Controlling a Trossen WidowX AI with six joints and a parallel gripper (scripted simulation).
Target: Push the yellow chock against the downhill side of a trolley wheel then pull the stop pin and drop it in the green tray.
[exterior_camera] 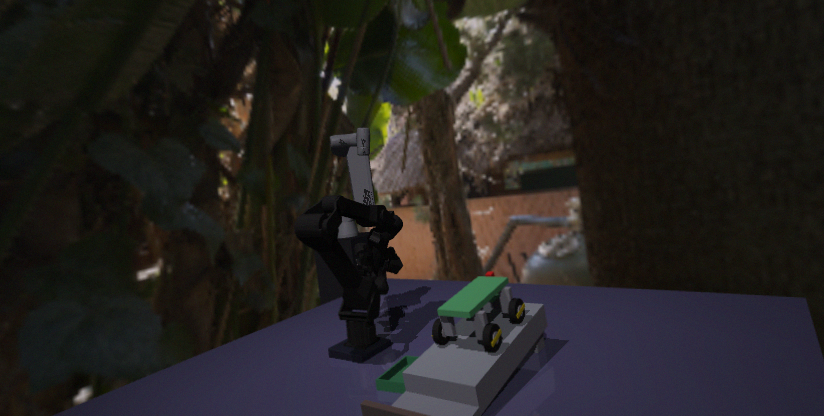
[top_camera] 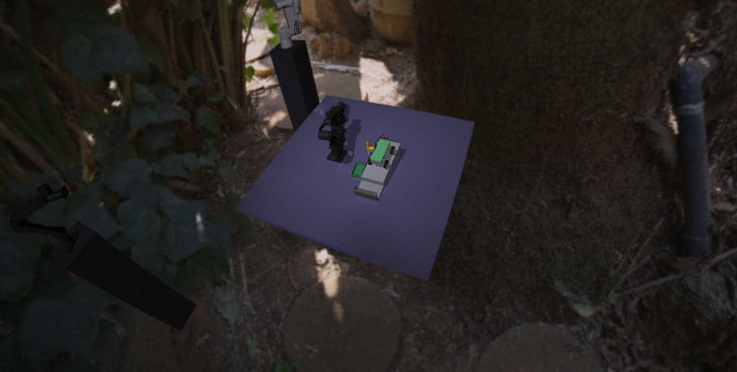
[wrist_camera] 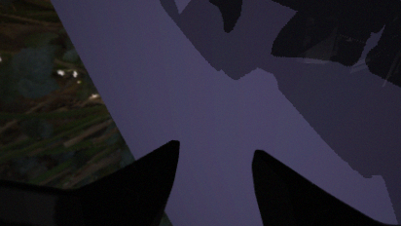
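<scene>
Now: gripper tip 32 cm short of the yellow chock, 4 cm to the left of it and 8 cm above it. Round my gripper tip: brown strip 42 cm ahead, 46 cm to the right, 7 cm below; then stop pin 43 cm ahead, 7 cm to the right, 3 cm above; then green-decked trolley 44 cm ahead, 18 cm to the right, 1 cm above.
</scene>
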